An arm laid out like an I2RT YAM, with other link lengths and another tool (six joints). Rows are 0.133 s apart.
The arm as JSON. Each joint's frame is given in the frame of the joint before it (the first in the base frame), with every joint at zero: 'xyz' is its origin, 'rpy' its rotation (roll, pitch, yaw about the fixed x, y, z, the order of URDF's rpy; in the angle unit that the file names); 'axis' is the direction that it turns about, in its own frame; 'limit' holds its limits. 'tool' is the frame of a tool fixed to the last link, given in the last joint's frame.
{
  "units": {
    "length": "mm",
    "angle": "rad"
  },
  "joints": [
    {
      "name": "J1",
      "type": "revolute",
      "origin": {
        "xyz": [
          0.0,
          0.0,
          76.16
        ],
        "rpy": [
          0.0,
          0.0,
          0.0
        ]
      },
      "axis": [
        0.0,
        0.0,
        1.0
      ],
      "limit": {
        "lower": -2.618,
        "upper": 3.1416
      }
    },
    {
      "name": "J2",
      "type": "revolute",
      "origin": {
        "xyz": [
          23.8,
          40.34,
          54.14
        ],
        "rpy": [
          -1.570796,
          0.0,
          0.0
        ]
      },
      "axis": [
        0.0,
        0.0,
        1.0
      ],
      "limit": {
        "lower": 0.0,
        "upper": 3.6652
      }
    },
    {
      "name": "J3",
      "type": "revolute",
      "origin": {
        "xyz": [
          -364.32,
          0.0,
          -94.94
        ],
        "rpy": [
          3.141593,
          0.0,
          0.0
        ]
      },
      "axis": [
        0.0,
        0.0,
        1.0
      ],
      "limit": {
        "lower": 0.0,
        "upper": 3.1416
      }
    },
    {
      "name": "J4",
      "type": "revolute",
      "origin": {
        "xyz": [
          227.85,
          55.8,
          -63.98
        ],
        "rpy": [
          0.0,
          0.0,
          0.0
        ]
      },
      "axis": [
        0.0,
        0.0,
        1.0
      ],
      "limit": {
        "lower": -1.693,
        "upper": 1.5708
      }
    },
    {
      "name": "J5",
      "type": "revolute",
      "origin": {
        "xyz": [
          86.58,
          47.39,
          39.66
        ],
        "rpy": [
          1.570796,
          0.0,
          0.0
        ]
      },
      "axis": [
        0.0,
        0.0,
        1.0
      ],
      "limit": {
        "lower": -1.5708,
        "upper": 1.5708
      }
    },
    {
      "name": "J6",
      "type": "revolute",
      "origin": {
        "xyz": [
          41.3,
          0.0,
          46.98
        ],
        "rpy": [
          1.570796,
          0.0,
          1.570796
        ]
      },
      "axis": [
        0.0,
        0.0,
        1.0
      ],
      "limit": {
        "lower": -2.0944,
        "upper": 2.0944
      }
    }
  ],
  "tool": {
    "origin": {
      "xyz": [
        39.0,
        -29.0,
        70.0
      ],
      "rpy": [
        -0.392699,
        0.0,
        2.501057
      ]
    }
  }
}
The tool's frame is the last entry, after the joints.
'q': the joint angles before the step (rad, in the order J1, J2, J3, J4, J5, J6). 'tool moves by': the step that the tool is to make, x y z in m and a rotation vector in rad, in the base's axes. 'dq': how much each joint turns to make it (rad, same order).
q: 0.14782 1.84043 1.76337 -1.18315 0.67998 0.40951
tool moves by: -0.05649 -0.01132 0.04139 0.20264 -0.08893 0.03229
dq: -0.04768 -0.18083 -0.00003 -0.06331 -0.20600 -0.00686
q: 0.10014 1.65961 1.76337 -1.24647 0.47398 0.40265
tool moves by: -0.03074 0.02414 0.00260 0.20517 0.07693 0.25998
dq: -0.00877 -0.09651 0.00000 -0.10109 -0.30441 -0.16518
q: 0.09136 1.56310 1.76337 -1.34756 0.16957 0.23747
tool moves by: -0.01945 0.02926 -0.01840 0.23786 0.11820 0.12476
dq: 0.00078 -0.01335 -0.00304 -0.10606 -0.27581 -0.02440
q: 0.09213 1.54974 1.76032 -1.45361 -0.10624 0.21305
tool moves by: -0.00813 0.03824 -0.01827 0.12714 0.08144 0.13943
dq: 0.06674 -0.00075 -0.04691 -0.02443 -0.15145 -0.03091
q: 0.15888 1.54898 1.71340 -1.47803 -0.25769 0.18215
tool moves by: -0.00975 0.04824 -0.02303 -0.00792 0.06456 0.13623
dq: 0.16443 0.00002 -0.08542 0.02860 -0.00113 0.03016
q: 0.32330 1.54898 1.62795 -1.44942 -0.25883 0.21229
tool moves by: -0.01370 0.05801 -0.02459 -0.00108 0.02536 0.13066
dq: 0.20103 0.00000 -0.10339 0.09843 0.00458 0.07324
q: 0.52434 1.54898 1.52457 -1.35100 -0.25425 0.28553
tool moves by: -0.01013 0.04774 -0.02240 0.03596 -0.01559 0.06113
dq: 0.15106 0.00115 -0.10489 0.16326 -0.00039 0.09537
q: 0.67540 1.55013 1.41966 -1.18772 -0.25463 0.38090
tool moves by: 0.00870 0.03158 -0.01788 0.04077 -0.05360 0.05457
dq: 0.05839 0.02708 -0.07021 0.16520 0.00458 0.00269
